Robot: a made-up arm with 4 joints. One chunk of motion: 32 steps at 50 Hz.
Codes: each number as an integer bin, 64 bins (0 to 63) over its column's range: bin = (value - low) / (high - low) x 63, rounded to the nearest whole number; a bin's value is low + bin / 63 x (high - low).
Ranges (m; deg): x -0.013..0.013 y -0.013..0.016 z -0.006..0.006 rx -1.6..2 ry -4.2..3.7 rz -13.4..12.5
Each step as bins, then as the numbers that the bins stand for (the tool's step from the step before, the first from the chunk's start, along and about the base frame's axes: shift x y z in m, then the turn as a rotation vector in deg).
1 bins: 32 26 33 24 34 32
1 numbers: 0.00021 -0.00103 0.00029 -0.229 0.063 -0.244
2 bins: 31 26 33 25 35 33
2 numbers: -0.00021 -0.00103 0.00029 -0.171 0.189 0.167
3 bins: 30 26 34 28 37 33
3 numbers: -0.00062 -0.00103 0.00048 0.000 0.440 0.167
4 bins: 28 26 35 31 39 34
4 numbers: -0.00144 -0.00103 0.00067 0.171 0.690 0.578
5 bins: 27 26 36 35 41 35
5 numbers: -0.00186 -0.00103 0.00086 0.400 0.941 0.989
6 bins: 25 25 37 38 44 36
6 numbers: -0.00268 -0.00149 0.00105 0.571 1.317 1.400
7 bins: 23 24 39 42 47 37
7 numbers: -0.00351 -0.00195 0.00143 0.800 1.694 1.811
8 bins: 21 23 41 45 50 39
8 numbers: -0.00433 -0.00241 0.00181 0.971 2.070 2.633
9 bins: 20 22 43 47 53 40
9 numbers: -0.00475 -0.00287 0.00219 1.086 2.446 3.044
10 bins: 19 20 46 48 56 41
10 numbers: -0.00516 -0.00379 0.00276 1.143 2.822 3.456
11 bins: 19 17 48 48 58 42
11 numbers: -0.00516 -0.00517 0.00314 1.143 3.073 3.867
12 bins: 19 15 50 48 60 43
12 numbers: -0.00516 -0.00610 0.00352 1.143 3.324 4.278
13 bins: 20 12 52 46 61 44
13 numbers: -0.00475 -0.00748 0.00390 1.029 3.449 4.689
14 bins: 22 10 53 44 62 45
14 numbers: -0.00392 -0.00840 0.00410 0.914 3.575 5.100
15 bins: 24 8 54 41 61 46
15 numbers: -0.00310 -0.00932 0.00429 0.743 3.449 5.511
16 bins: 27 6 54 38 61 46
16 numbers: -0.00186 -0.01024 0.00429 0.571 3.449 5.511
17 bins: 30 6 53 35 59 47
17 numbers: -0.00062 -0.01024 0.00410 0.400 3.198 5.922
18 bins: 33 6 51 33 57 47
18 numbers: 0.00062 -0.01024 0.00371 0.286 2.948 5.922
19 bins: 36 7 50 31 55 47
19 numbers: 0.00186 -0.00978 0.00352 0.171 2.697 5.922
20 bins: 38 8 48 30 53 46
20 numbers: 0.00268 -0.00932 0.00314 0.114 2.446 5.511
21 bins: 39 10 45 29 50 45
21 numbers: 0.00310 -0.00840 0.00257 0.057 2.070 5.100
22 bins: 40 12 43 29 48 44
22 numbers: 0.00351 -0.00748 0.00219 0.057 1.819 4.689
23 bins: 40 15 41 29 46 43
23 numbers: 0.00351 -0.00610 0.00181 0.057 1.568 4.278
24 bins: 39 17 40 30 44 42
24 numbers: 0.00310 -0.00517 0.00162 0.114 1.317 3.867
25 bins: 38 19 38 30 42 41
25 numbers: 0.00268 -0.00425 0.00124 0.114 1.067 3.456
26 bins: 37 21 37 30 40 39
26 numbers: 0.00227 -0.00333 0.00105 0.114 0.816 2.633
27 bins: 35 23 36 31 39 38
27 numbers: 0.00144 -0.00241 0.00086 0.171 0.690 2.222
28 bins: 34 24 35 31 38 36
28 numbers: 0.00103 -0.00195 0.00067 0.171 0.565 1.400
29 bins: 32 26 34 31 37 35
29 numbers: 0.00021 -0.00103 0.00048 0.171 0.440 0.989
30 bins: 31 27 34 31 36 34
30 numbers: -0.00021 -0.00057 0.00048 0.171 0.314 0.578
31 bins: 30 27 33 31 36 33
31 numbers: -0.00062 -0.00057 0.00029 0.171 0.314 0.167
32 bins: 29 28 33 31 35 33
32 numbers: -0.00103 -0.00011 0.00029 0.171 0.189 0.167
